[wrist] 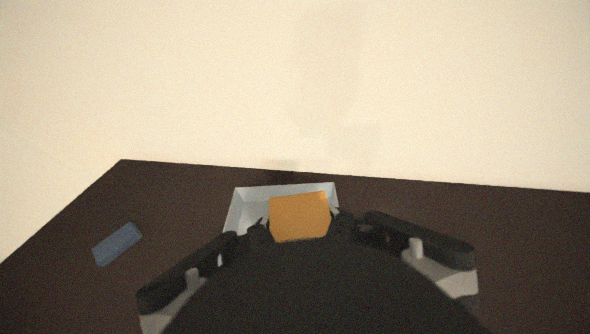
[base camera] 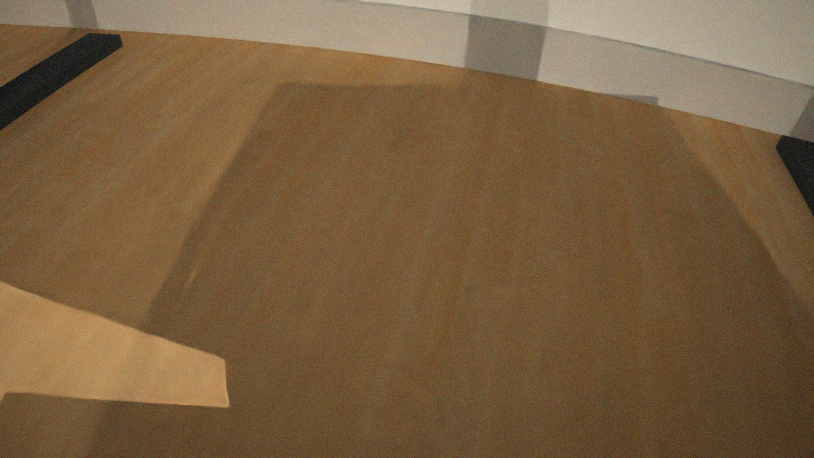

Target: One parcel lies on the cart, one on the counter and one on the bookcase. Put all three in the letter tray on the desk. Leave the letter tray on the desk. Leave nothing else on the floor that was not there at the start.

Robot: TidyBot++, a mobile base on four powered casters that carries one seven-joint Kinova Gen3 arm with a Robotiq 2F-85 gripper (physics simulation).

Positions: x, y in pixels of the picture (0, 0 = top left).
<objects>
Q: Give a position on a dark brown desk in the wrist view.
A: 524, 238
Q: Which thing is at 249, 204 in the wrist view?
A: A pale grey letter tray.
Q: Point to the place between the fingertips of my gripper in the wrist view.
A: At 300, 217
</objects>
